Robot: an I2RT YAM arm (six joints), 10 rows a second.
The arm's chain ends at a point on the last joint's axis. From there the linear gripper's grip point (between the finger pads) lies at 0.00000 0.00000 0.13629 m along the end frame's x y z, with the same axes.
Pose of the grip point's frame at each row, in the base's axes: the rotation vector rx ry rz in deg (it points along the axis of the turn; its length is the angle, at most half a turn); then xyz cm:
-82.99, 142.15, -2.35, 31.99, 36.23, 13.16
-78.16, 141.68, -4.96, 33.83, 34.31, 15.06
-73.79, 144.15, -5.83, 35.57, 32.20, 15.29
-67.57, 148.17, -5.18, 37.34, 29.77, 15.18
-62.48, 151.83, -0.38, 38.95, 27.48, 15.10
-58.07, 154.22, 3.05, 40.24, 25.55, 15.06
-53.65, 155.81, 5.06, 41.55, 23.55, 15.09
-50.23, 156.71, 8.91, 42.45, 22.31, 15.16
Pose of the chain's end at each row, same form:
-82.99, 142.15, -2.35, 28.68, 34.74, 26.30
-78.16, 141.68, -4.96, 29.73, 32.98, 27.99
-73.79, 144.15, -5.83, 31.40, 31.14, 28.22
-67.57, 148.17, -5.18, 33.35, 28.88, 28.18
-62.48, 151.83, -0.38, 35.49, 26.12, 28.21
-58.07, 154.22, 3.05, 37.08, 23.83, 28.20
-53.65, 155.81, 5.06, 38.45, 21.62, 28.22
-50.23, 156.71, 8.91, 39.49, 19.84, 28.23

